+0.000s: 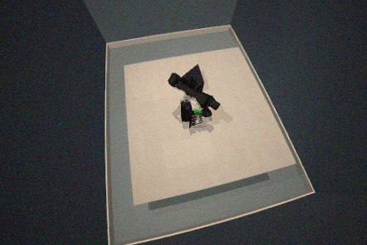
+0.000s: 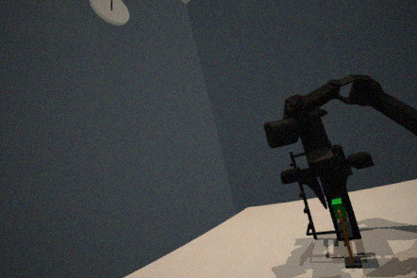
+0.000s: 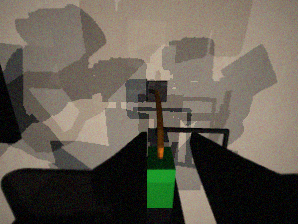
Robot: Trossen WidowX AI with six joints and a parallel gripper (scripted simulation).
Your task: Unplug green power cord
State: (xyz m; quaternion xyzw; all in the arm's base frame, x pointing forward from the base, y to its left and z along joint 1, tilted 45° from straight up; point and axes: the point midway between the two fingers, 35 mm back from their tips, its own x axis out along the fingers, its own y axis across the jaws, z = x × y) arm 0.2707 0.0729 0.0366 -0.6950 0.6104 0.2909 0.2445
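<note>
Right now the green plug is 70 mm to the right of my gripper tip, 10 mm below it and 10 mm ahead of it.
</note>
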